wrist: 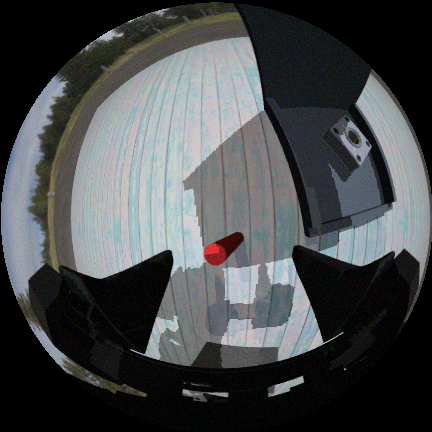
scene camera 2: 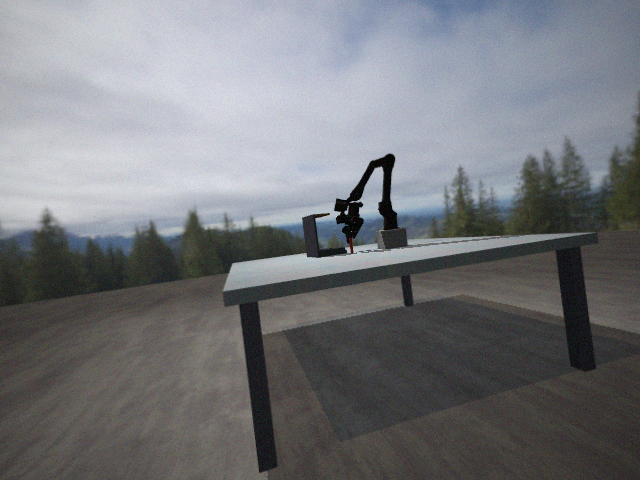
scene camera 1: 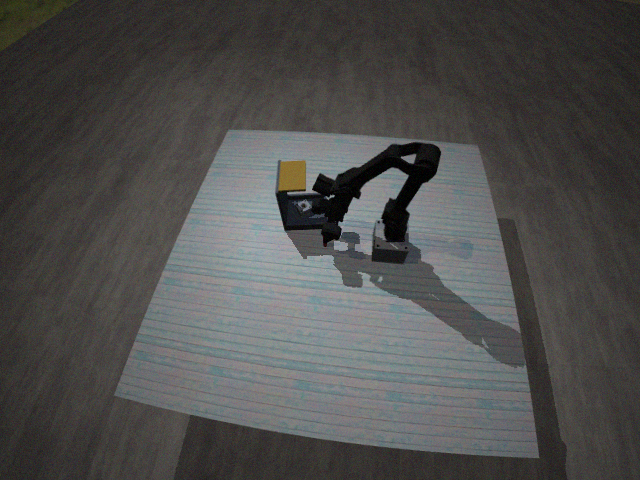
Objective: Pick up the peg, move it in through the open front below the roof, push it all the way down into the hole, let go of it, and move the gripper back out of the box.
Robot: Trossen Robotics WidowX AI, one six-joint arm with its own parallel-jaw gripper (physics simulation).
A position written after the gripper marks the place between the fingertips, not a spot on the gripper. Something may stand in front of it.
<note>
The gripper [scene camera 1: 326,234] is open, with nothing in its grasp. Also in view: a red peg [wrist: 215,253]. Also in view: a box [scene camera 1: 282,198].
The gripper is seen too in the wrist view [wrist: 234,255]. The box shows as well in the wrist view [wrist: 294,72] and in scene camera 2 [scene camera 2: 309,223].
</note>
